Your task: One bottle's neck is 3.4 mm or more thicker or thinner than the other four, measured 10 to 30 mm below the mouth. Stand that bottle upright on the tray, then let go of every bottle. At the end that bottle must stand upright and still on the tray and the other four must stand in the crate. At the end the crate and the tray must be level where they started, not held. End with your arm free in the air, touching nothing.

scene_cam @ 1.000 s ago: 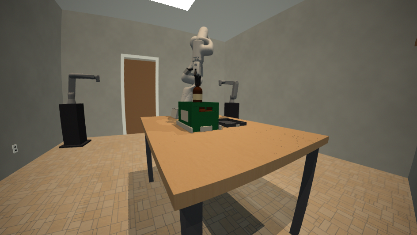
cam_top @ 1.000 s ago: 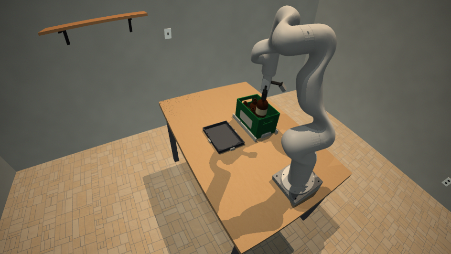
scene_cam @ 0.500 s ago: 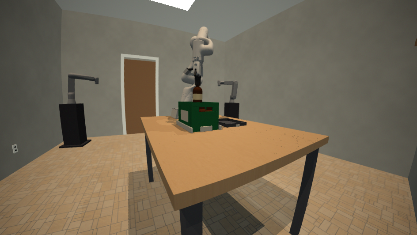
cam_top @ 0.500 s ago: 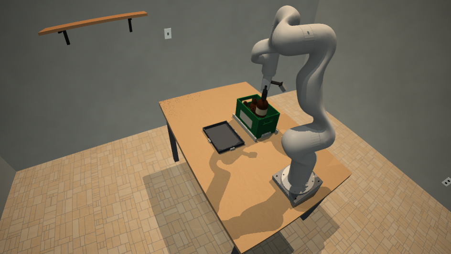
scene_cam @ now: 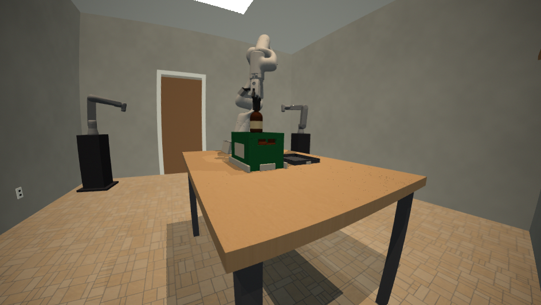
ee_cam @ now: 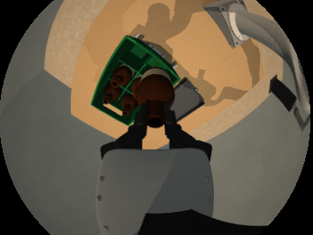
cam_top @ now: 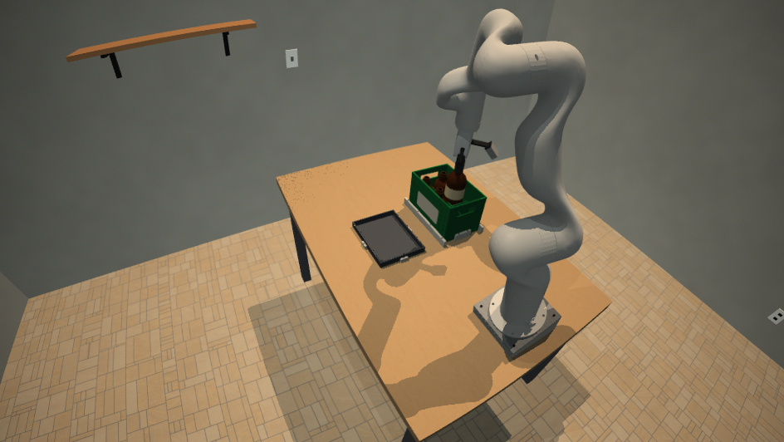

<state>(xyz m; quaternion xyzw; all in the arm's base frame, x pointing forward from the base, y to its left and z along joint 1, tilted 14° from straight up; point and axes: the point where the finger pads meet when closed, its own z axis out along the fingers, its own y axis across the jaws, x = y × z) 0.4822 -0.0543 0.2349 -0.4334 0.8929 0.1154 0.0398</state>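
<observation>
My gripper is now 7 cm above the brown bottle. Round my hand: black tray: 4 cm ahead, 24 cm to the left, 31 cm below; then green crate: 9 cm ahead, 3 cm to the right, 24 cm below.
</observation>
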